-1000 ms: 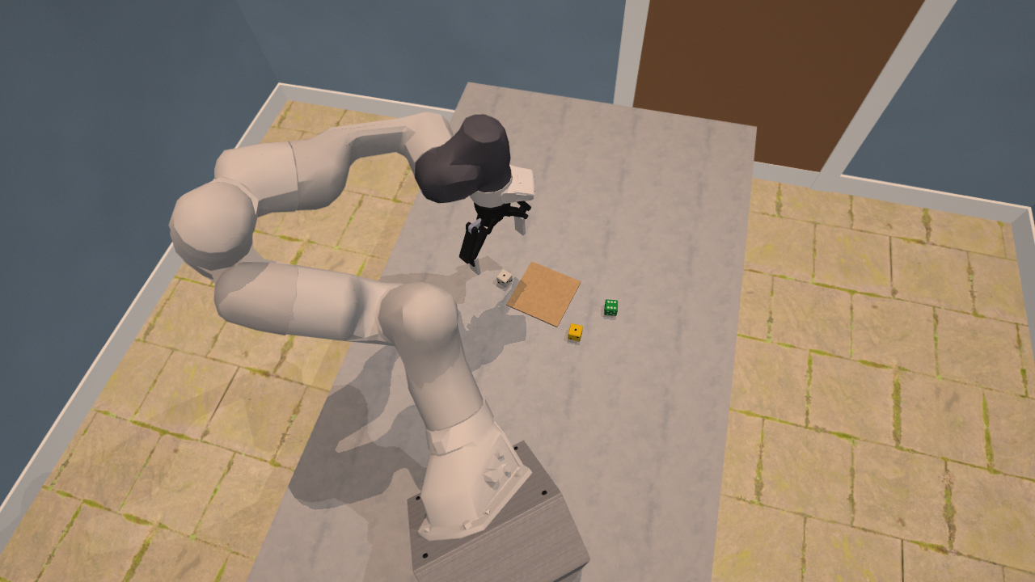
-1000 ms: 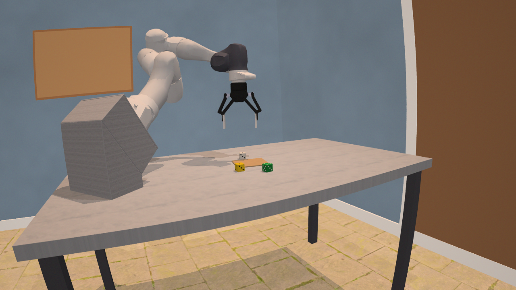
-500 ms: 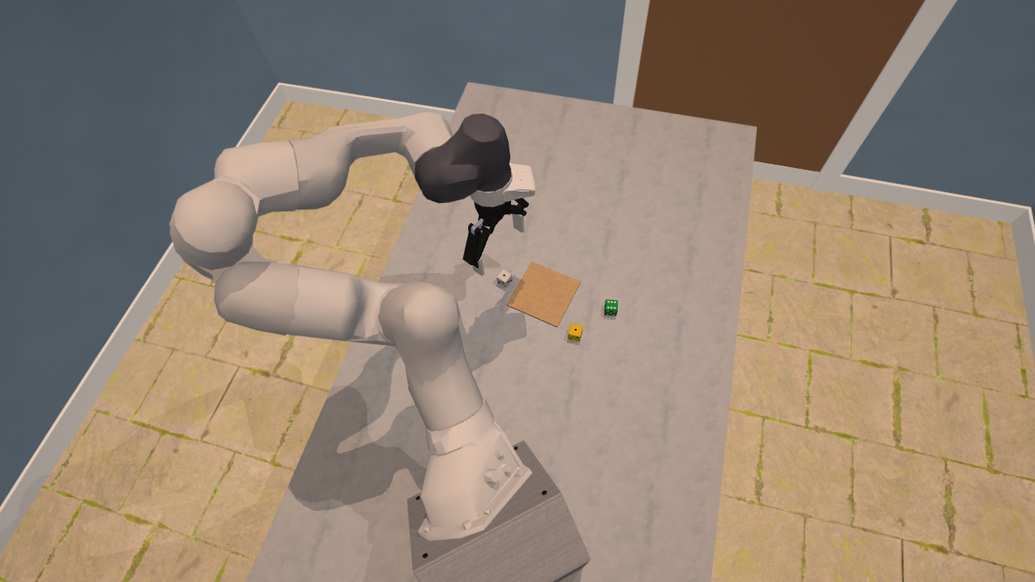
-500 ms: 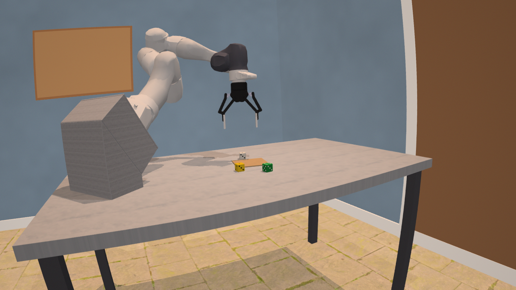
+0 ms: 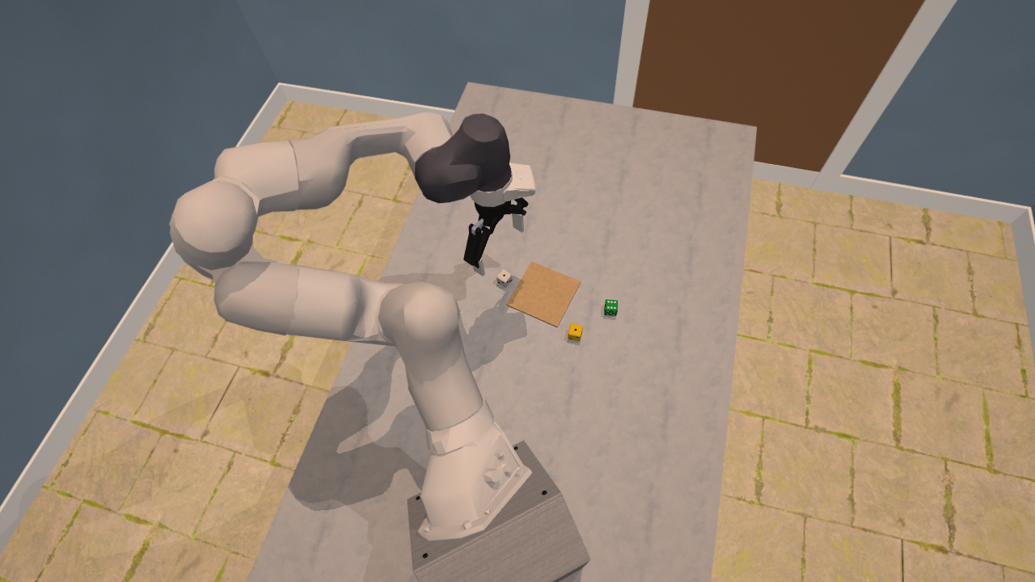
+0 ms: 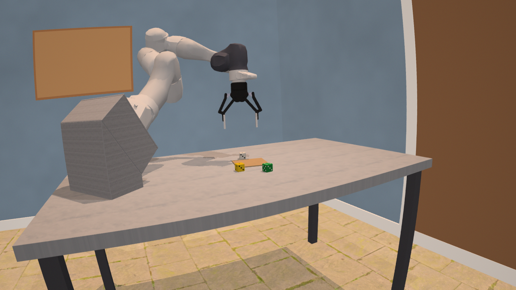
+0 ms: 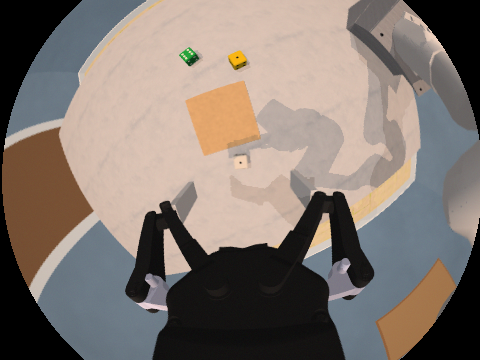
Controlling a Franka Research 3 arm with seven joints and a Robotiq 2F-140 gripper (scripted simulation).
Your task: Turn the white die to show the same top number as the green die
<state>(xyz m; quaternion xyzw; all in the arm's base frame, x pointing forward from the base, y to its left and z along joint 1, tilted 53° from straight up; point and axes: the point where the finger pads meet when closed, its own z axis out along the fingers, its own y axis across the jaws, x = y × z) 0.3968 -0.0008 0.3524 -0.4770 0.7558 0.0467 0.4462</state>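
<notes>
My gripper is now 140 mm above the white die. The rest, counted from my hand: mat (10 mm ahead, 110 mm to the right, 150 mm below); then yellow die (60 mm behind, 220 mm to the right, 140 mm below); then green die (40 mm ahead, 280 mm to the right, 140 mm below).
</notes>
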